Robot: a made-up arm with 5 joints. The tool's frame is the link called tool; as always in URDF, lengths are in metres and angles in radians.
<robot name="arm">
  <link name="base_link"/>
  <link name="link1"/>
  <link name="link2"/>
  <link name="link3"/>
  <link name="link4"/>
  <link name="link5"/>
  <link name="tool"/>
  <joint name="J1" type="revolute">
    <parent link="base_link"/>
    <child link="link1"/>
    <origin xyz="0.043 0 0.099" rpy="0 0 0"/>
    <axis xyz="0 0 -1"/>
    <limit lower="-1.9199" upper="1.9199"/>
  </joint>
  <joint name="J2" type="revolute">
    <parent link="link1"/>
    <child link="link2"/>
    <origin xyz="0.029 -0.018 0.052" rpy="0 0 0"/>
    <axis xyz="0 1 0"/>
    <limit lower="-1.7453" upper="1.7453"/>
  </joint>
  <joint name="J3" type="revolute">
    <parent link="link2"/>
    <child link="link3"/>
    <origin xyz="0.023 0 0.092" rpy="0 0 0"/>
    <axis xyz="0 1 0"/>
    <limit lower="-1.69" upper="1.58"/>
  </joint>
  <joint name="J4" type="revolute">
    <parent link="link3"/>
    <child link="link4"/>
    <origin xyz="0.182 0 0.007" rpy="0 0 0"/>
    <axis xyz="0 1 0"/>
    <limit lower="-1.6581" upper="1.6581"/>
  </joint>
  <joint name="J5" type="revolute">
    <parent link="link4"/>
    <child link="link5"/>
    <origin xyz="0.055 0.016 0" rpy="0 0 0"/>
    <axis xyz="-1 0 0"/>
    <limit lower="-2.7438" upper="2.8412"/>
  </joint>
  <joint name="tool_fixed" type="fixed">
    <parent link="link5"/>
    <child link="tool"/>
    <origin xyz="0 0 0" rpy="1.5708 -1.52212 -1.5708"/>
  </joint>
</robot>
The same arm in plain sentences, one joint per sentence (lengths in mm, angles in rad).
The arm has five revolute joints in a row. What follows holds with every joint at zero, and every direction is one of the base frame's.
Joint 1 sits 43.0 mm along +x and 99.0 mm along +z from the base frame's origin and turns about -z, from -1.9199 to 1.9199 rad.
Joint 2 sits 29.0 mm along +x and 18.0 mm along -y and 52.0 mm along +z from joint 1 and turns about +y, from -1.7453 to 1.7453 rad.
Joint 3 sits 23.0 mm along +x and 92.0 mm along +z from joint 2 and turns about +y, from -1.6900 to 1.5800 rad.
Joint 4 sits 182.0 mm along +x and 7.0 mm along +z from joint 3 and turns about +y, from -1.6581 to 1.6581 rad.
Joint 5 sits 55.0 mm along +x and 16.0 mm along +y from joint 4 and turns about -x, from -2.7438 to 2.8412 rad.
The tool frame, which is the frame that the pose is given for, sits at the same point as joint 5; its axes are the base frame's turned by roll 1.5708, pitch -1.5221 and yaw -1.5708 rad (as in URDF: about the fixed x, then y, then z).

